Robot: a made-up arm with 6 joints. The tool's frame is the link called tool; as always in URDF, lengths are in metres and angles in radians. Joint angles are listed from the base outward. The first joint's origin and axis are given. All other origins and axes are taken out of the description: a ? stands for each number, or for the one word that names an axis. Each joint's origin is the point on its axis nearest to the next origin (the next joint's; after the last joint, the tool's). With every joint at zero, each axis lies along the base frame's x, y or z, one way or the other. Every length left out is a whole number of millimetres.
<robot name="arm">
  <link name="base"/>
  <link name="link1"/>
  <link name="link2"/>
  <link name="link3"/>
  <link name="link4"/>
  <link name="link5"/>
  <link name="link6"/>
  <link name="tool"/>
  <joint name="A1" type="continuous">
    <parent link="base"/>
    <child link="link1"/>
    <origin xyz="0 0 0.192"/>
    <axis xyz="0 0 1"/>
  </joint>
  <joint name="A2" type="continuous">
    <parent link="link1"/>
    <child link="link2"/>
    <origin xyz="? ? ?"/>
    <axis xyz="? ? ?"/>
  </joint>
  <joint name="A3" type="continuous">
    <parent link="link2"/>
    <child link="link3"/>
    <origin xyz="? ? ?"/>
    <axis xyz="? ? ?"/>
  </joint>
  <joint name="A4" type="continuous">
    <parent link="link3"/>
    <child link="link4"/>
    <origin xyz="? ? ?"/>
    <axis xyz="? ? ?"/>
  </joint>
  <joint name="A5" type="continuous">
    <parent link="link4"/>
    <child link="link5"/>
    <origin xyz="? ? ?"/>
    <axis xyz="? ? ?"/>
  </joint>
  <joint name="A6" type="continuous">
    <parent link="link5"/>
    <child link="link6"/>
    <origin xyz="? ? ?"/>
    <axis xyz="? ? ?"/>
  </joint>
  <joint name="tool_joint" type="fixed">
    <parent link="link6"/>
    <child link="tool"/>
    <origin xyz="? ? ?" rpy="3.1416 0 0"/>
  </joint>
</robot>
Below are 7 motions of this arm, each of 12 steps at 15 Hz.
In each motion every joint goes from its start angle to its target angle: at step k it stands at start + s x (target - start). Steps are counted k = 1, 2, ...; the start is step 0. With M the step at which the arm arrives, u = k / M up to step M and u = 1 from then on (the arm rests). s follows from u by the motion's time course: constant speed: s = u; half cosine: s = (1 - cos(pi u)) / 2; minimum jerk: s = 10 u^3 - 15 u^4 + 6 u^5.
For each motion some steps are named. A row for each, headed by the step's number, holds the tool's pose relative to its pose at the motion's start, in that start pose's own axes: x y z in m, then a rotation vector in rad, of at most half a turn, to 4 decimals.
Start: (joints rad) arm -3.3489 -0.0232 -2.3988 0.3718 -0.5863 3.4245
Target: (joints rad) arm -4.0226 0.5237 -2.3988 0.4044 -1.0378 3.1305
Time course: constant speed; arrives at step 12
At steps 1, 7, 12:
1: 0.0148 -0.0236 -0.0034 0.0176 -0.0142 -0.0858
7: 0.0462 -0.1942 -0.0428 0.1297 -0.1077 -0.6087
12: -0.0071 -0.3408 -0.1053 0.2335 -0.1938 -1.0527

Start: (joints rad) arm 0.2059 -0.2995 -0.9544 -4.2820 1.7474 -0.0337
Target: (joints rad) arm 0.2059 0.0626 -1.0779 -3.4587 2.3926 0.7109
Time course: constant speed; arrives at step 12
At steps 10, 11, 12:
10: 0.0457 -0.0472 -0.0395 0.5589 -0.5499 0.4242
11: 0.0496 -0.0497 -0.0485 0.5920 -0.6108 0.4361
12: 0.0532 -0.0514 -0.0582 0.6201 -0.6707 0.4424

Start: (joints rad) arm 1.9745 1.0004 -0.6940 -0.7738 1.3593 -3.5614
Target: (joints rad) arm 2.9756 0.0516 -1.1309 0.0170 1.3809 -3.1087
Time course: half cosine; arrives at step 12
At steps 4, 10, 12:
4: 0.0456 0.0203 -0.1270 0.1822 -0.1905 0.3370
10: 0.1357 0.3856 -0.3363 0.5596 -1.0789 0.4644
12: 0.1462 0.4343 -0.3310 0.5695 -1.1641 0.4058

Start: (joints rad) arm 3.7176 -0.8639 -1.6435 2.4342 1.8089 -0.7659
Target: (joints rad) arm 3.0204 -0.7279 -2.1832 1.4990 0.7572 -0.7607
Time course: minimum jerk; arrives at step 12
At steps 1, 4, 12:
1: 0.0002 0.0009 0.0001 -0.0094 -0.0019 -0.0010
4: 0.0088 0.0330 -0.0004 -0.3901 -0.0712 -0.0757
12: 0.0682 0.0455 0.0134 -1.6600 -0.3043 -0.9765

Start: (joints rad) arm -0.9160 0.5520 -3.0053 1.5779 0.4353 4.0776
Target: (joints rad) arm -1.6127 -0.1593 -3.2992 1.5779 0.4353 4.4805
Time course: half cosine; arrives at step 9
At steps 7, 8, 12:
7: 0.5078 0.1447 -0.2057 -0.3537 0.3923 -0.5743
8: 0.5565 0.1150 -0.2207 -0.3491 0.4375 -0.6392
12: 0.5726 0.1030 -0.2255 -0.3457 0.4532 -0.6618

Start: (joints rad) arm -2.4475 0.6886 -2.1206 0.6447 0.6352 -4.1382
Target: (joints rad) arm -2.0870 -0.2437 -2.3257 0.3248 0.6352 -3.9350
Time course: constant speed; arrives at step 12
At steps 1, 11, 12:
1: -0.0482 0.0183 -0.0420 0.0232 -0.0717 -0.0543
11: -0.2193 0.2392 -0.6082 0.2537 -0.8871 -0.3960
12: -0.2012 0.2552 -0.6687 0.2760 -0.9766 -0.4065

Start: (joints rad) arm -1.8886 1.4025 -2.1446 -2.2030 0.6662 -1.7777
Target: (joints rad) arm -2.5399 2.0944 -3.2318 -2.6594 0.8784 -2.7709
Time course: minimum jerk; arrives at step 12
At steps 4, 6, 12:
4: 0.0645 -0.0399 0.0629 0.1643 0.0506 -0.2046
6: 0.1733 -0.0988 0.1169 0.3742 0.1945 -0.5100
12: 0.3789 -0.1937 0.1079 0.6269 0.6315 -1.0766

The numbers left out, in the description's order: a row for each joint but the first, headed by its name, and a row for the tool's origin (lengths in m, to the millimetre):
A2: xyz 0 0 0, axis 0 1 0
A3: xyz 0.056 0 0.299, axis 0 1 0
A4: xyz 0.071 0 -0.314, axis 0 0 -1
A5: xyz 0 0 0, axis 0 1 0
A6: xyz 0.082 0 -0.105, axis 0 0 -1
tool: xyz 0 0 0

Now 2 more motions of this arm.
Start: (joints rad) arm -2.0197 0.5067 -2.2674 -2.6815 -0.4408 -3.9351
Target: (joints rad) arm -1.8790 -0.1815 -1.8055 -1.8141 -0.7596 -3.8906
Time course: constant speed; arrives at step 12
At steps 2, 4, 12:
2: 0.0418 -0.0236 -0.0401 0.0947 0.0499 0.1232
4: 0.0808 -0.0462 -0.0853 0.1997 0.1020 0.2402
12: 0.1929 -0.1135 -0.3069 0.7079 0.3292 0.6380

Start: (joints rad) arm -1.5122 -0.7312 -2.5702 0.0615 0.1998 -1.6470
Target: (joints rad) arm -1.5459 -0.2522 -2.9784 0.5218 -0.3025 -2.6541
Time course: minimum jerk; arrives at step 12
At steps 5, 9, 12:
5: -0.0096 -0.0385 0.0142 -0.1484 -0.0226 -0.2010
9: -0.0357 -0.1168 0.0171 -0.3201 -0.2133 -0.5075
12: -0.0416 -0.1338 0.0149 -0.3364 -0.2667 -0.5634

